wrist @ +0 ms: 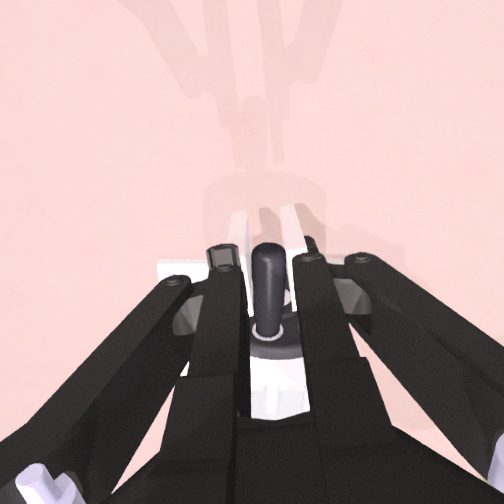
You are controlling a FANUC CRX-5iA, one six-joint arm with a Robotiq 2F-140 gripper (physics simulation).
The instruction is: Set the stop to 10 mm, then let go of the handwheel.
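Note:
The handwheel's dark upright handle (268, 290) stands on a dark wheel disc (276, 346) with a pale ring at its foot. The disc sits on a white fixture (276, 385) whose two white rails (265, 227) run away from me. My gripper (267, 257) straddles the handle, one black finger on each side. A thin sliver of white shows between each finger and the handle, so the fingers look slightly apart from it. The stop and any scale are hidden behind my fingers.
A plain pink surface (400, 125) surrounds the fixture. The arm's shadow (250, 100) falls across it beyond the rails. My black gripper links (125, 360) fill the lower half of the view and hide most of the fixture.

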